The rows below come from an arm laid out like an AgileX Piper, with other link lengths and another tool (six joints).
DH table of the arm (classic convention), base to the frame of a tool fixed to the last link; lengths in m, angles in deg. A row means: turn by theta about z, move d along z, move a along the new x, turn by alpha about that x. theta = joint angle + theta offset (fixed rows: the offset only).
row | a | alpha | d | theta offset
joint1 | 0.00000 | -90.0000 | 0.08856 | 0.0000
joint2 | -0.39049 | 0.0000 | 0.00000 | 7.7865
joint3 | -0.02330 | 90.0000 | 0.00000 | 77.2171
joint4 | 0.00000 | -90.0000 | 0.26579 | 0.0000
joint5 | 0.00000 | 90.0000 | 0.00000 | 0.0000
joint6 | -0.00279 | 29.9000 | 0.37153 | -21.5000
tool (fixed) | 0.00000 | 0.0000 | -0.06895 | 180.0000
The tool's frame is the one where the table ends.
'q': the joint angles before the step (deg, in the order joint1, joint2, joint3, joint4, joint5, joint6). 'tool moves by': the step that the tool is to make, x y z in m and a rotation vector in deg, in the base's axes. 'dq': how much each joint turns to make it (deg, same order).
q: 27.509, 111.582, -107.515, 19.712, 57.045, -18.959
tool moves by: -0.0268, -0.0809, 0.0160, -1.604, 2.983, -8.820
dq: -5.058, -9.910, 10.443, -3.048, 1.531, 5.271
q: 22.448, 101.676, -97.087, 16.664, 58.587, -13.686
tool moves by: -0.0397, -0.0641, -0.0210, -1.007, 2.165, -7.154
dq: -4.267, -9.547, 16.221, -1.113, -4.930, 1.914
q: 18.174, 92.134, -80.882, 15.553, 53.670, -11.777
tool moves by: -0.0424, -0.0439, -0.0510, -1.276, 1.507, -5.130
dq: -2.491, -7.016, 17.966, -0.433, -9.536, 0.308
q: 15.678, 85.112, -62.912, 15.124, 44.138, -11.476
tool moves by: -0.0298, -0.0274, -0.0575, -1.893, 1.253, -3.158
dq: -0.863, -2.297, 13.998, -0.542, -10.351, 0.079
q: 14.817, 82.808, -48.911, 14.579, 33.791, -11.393
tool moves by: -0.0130, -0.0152, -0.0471, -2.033, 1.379, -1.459
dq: -0.062, 1.905, 8.038, -0.562, -8.348, -0.001
